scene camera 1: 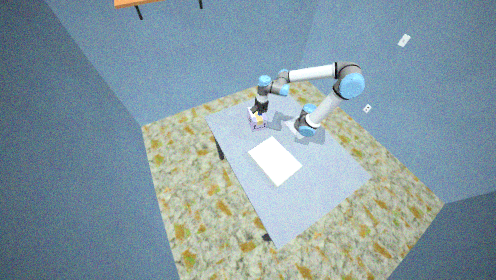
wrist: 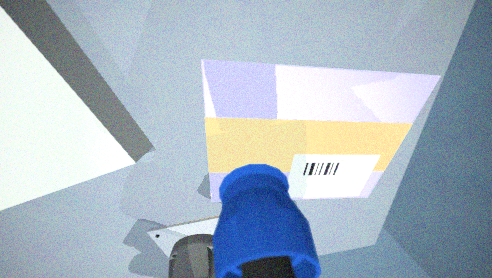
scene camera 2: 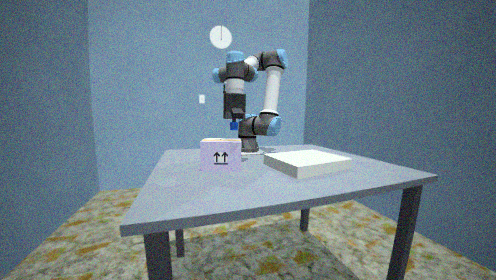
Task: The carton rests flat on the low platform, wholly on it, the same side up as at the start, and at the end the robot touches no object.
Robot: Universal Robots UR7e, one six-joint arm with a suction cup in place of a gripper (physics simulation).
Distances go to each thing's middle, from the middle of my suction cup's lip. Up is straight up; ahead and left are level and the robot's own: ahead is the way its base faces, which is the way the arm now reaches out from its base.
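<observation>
You'd find the lilac carton point(scene camera 2: 216, 154) 50 mm to the right of my suction cup, 10 mm behind it and 120 mm below it. There's a low white platform point(scene camera 2: 298, 164) too, and that's 50 mm ahead of my suction cup, 330 mm to the left of it and 150 mm below it.
</observation>
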